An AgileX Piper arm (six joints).
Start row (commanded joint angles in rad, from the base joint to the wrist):
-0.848, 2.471, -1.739, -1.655, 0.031, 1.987
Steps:
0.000, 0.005, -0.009, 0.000, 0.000, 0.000
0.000, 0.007, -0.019, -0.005, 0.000, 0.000
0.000, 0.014, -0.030, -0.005, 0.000, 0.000
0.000, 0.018, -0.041, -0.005, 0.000, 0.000
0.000, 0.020, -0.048, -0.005, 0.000, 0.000
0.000, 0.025, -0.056, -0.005, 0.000, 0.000
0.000, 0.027, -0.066, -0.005, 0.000, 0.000
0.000, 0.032, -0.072, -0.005, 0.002, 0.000
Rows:
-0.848, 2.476, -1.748, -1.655, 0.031, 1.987
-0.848, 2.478, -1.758, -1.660, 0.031, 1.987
-0.848, 2.485, -1.769, -1.660, 0.031, 1.987
-0.848, 2.489, -1.780, -1.660, 0.031, 1.987
-0.848, 2.491, -1.787, -1.660, 0.031, 1.987
-0.848, 2.496, -1.795, -1.660, 0.031, 1.987
-0.848, 2.498, -1.805, -1.660, 0.031, 1.987
-0.848, 2.503, -1.811, -1.660, 0.033, 1.987

